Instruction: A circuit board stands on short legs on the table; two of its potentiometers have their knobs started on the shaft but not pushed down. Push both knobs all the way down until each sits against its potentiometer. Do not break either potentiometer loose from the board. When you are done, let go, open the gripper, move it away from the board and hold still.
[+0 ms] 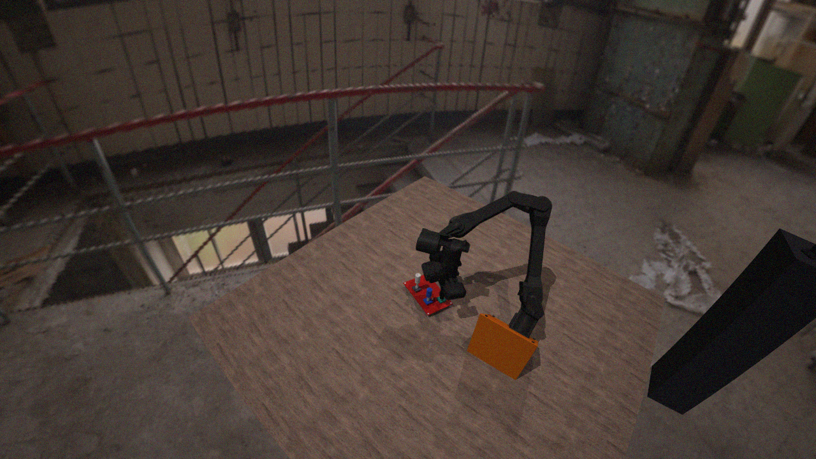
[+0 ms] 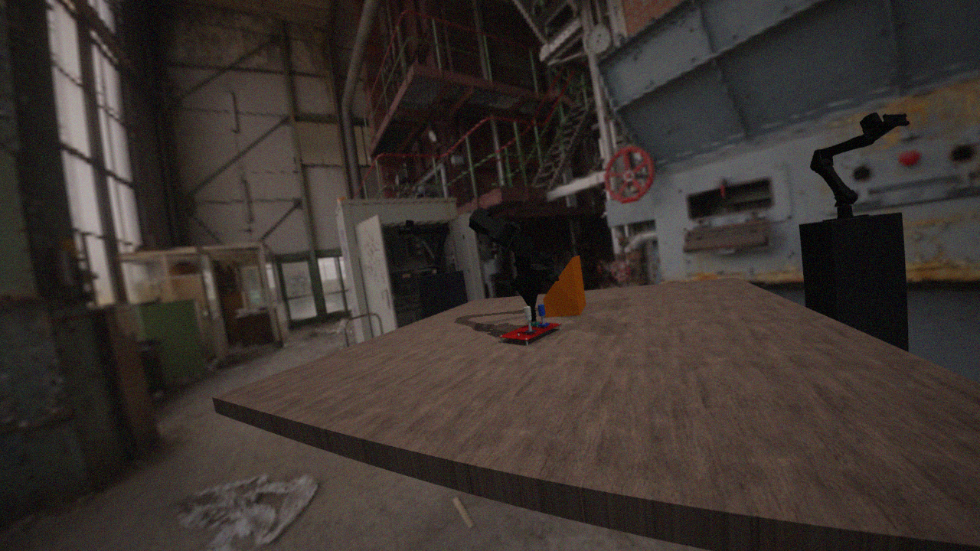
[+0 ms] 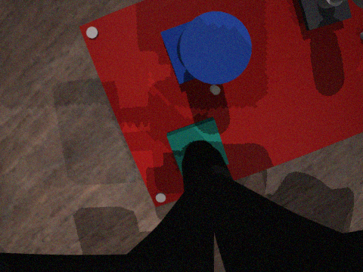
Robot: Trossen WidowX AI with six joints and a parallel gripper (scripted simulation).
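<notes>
Right now the black knob is 2 cm below my gripper tip. Also, from my gripper tip: pale knob: 9 cm ahead, 1 cm to the left, 1 cm above; then green potentiometer: 3 cm below.
</notes>
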